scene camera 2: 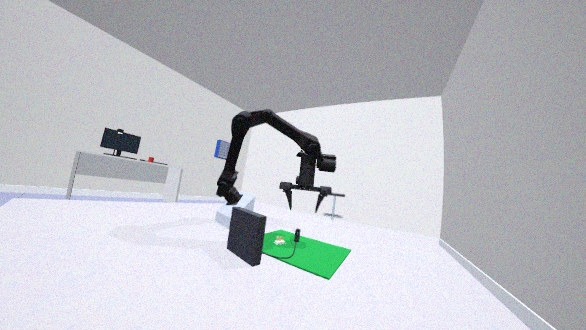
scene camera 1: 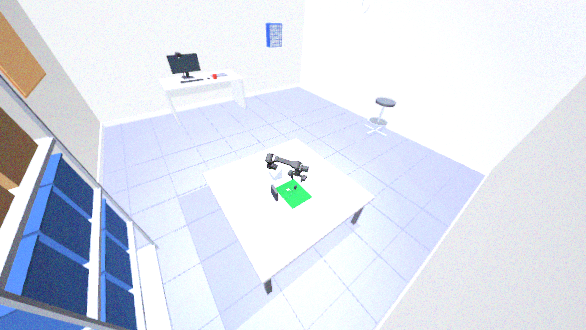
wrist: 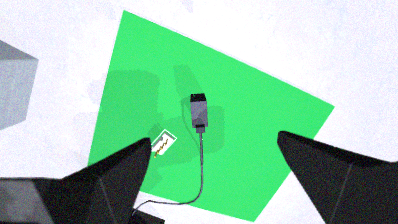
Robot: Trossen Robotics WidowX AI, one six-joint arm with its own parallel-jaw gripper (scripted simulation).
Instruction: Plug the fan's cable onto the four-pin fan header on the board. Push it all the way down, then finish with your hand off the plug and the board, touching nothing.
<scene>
My gripper (scene camera 2: pixel 303 211) is open, holding nothing. Further things: a green board (scene camera 2: pixel 322 259).
My gripper shows as well in the wrist view (wrist: pixel 214 140). The green board also shows in the wrist view (wrist: pixel 153 71).
</scene>
